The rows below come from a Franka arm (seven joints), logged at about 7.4 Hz.
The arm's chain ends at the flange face. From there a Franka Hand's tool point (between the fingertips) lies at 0.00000 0.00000 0.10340 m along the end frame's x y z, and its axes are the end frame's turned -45 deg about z.
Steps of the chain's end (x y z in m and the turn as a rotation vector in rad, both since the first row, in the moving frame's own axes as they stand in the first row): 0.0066, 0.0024, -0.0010, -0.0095, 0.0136, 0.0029; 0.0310, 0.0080, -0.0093, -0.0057, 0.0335, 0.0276; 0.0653, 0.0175, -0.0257, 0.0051, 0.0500, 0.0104; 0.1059, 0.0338, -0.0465, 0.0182, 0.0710, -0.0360; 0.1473, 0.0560, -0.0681, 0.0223, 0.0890, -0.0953; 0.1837, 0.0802, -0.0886, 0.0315, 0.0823, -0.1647; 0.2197, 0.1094, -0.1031, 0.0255, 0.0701, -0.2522
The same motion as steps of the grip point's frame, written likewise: 0.0033, 0.0081, -0.0010, -0.0163, 0.0029, 0.0029; 0.0183, 0.0305, -0.0094, -0.0277, 0.0197, 0.0276; 0.0378, 0.0619, -0.0258, -0.0317, 0.0390, 0.0104; 0.0576, 0.1025, -0.0468, -0.0373, 0.0631, -0.0360; 0.0729, 0.1482, -0.0685, -0.0472, 0.0787, -0.0953; 0.0818, 0.1896, -0.0890, -0.0359, 0.0805, -0.1647; 0.0853, 0.2351, -0.1034, -0.0315, 0.0676, -0.2522
